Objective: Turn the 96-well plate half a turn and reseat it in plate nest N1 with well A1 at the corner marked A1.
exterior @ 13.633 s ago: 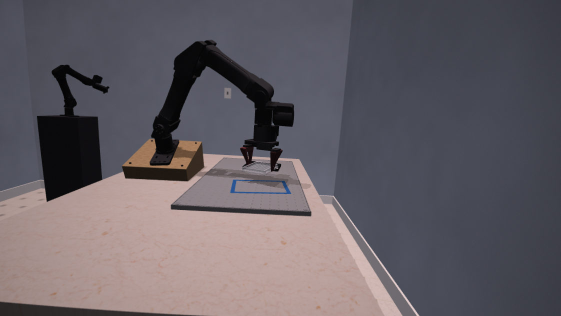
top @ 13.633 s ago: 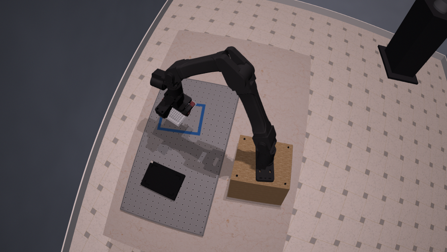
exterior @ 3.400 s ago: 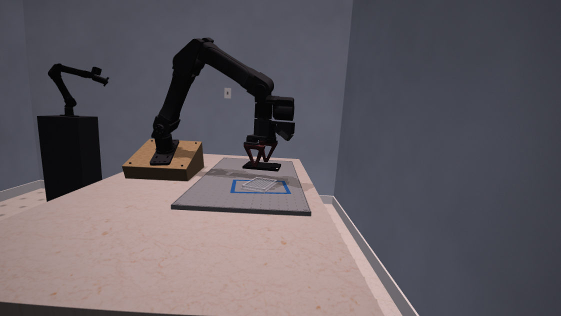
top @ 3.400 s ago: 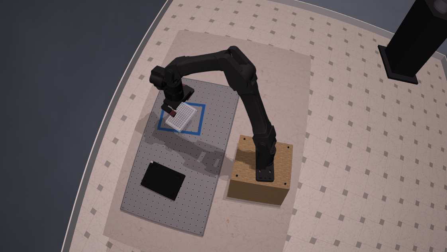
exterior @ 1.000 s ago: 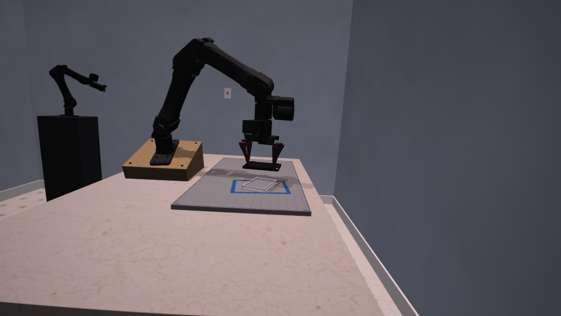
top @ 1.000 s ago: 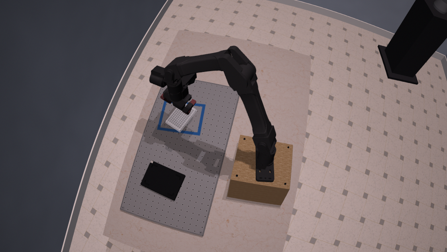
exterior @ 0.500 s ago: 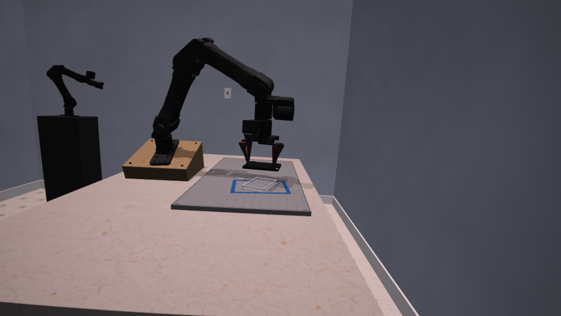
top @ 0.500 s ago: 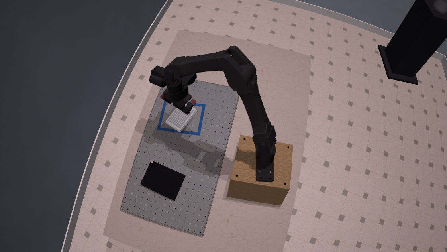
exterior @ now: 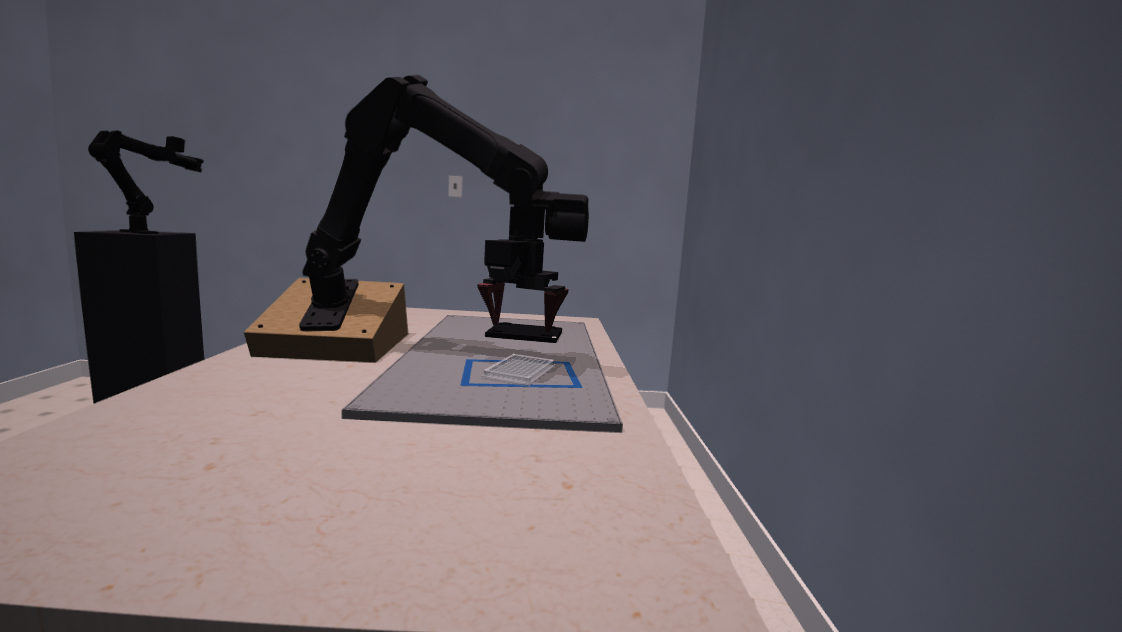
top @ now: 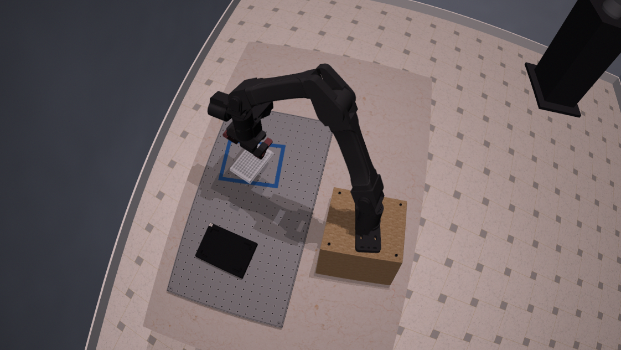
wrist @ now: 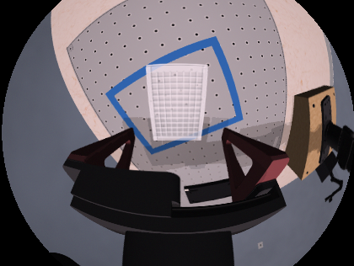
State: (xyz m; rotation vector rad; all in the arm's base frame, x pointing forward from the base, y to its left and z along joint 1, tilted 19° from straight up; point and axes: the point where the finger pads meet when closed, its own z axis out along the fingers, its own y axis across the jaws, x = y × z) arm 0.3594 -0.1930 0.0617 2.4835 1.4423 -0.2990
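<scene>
Now: the 96-well plate 80 mm below my hand. The rest, counted from my hand: black plate nest N1: 40 mm ahead, 300 mm to the left, 80 mm below; then A1 label: 100 mm ahead, 230 mm to the left, 80 mm below.
</scene>
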